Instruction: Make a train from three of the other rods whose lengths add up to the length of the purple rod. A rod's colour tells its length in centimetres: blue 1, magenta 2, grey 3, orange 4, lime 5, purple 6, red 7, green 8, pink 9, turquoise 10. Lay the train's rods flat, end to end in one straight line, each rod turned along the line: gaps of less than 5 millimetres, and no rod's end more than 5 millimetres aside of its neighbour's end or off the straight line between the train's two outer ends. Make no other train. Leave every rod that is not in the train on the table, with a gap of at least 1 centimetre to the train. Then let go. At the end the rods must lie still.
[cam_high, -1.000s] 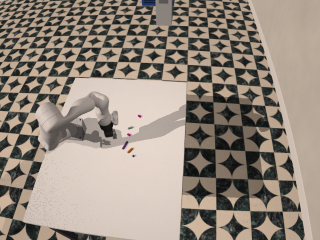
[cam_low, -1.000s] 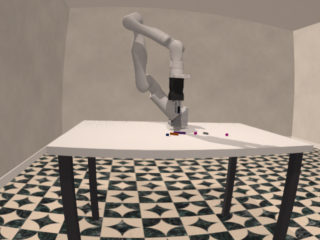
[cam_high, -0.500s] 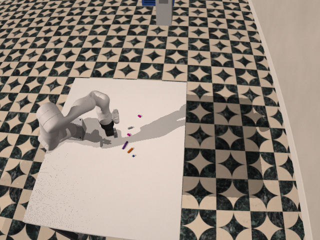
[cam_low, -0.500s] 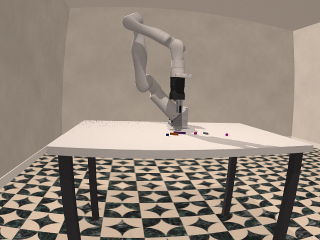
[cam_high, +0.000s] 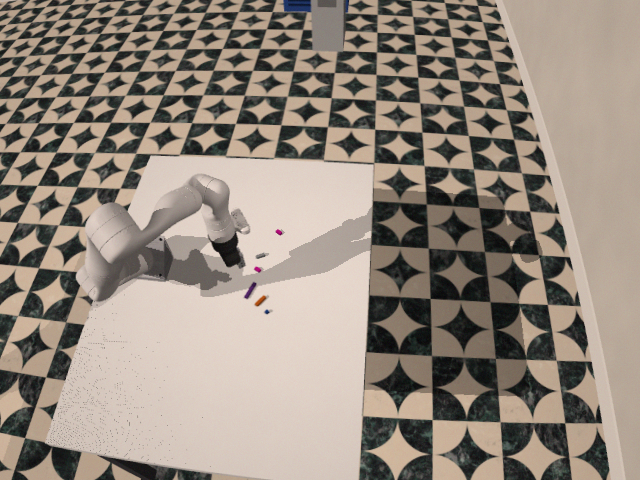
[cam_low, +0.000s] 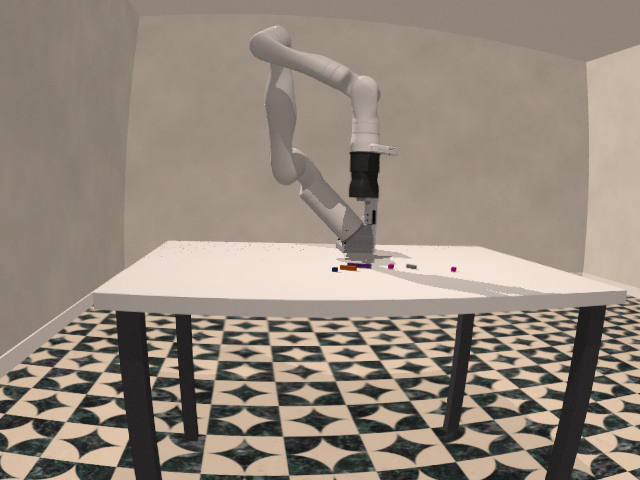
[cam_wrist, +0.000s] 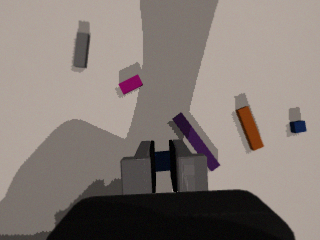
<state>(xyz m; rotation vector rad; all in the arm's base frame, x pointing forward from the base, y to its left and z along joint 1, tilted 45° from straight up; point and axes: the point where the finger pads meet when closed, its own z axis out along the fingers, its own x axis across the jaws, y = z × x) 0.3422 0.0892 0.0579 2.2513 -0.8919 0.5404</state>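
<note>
Right now my hand is 20 mm short of the grey rod, 110 mm to the right of it and 120 mm above it. From my hand the other things lie so: purple rod 20 mm ahead, 30 mm to the right, 120 mm below; orange rod 70 mm ahead, 60 mm to the right, 120 mm below.
</note>
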